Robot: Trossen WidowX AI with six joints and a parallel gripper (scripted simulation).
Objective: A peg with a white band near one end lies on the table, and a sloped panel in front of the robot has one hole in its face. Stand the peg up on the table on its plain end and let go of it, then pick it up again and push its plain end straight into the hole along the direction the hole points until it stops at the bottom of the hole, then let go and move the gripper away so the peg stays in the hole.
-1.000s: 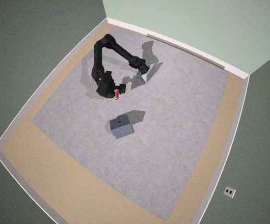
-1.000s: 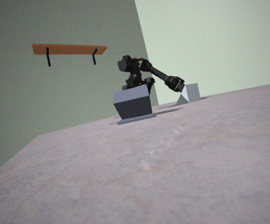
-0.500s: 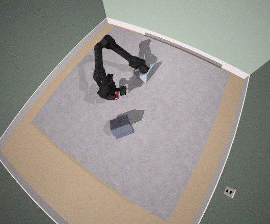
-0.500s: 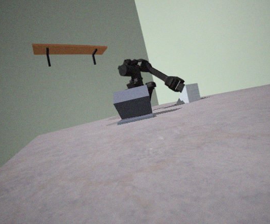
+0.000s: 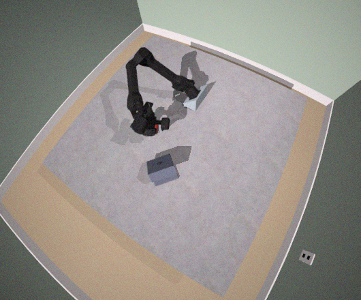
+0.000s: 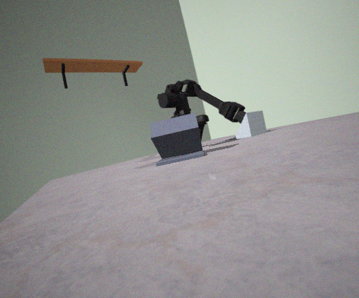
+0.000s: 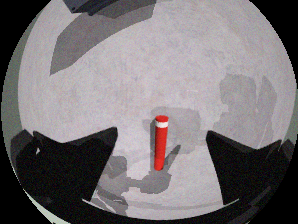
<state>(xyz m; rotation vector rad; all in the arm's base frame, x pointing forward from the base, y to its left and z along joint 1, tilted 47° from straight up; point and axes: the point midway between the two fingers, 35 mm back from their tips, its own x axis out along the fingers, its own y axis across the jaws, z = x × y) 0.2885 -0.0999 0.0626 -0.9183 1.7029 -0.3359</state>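
My gripper tip is 10 mm past the red peg, 10 mm to the left of it and 20 mm above it. Also, from my gripper tip: sloped panel (180 mm ahead, 150 mm to the left, 30 mm above).
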